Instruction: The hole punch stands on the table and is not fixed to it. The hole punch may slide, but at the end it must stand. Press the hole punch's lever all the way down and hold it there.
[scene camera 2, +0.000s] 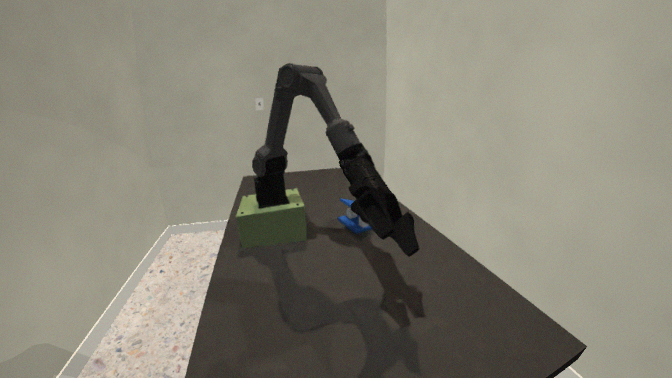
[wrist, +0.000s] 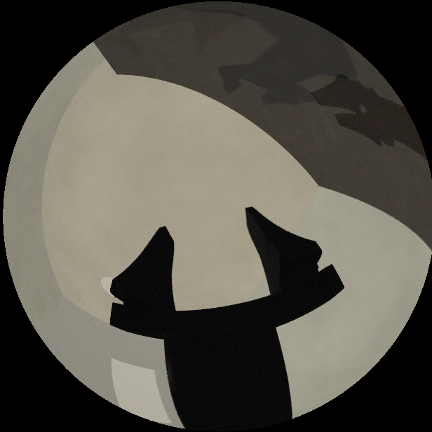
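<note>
The hole punch (scene camera 2: 354, 226) stands upright on the table (scene camera 2: 480, 320) (wrist: 165, 55) in the scene view. It has a blue base, grey-white parts in the middle and a blue lever (scene camera 2: 345, 201) that slants up, with a gap between it and the base. Its right part is hidden behind the gripper. My gripper (scene camera 2: 399, 244) (wrist: 206, 225) is open with nothing between its fingers. In the scene view it points down to the right, in front of the punch and above the table. The hole punch does not show in the wrist view.
A green box (scene camera 2: 272, 225) bears the arm's base, to the left of the punch. The arm arches up from it and over to the right. Pale walls stand behind the table and to its right. Shadows of the arm lie on the table top.
</note>
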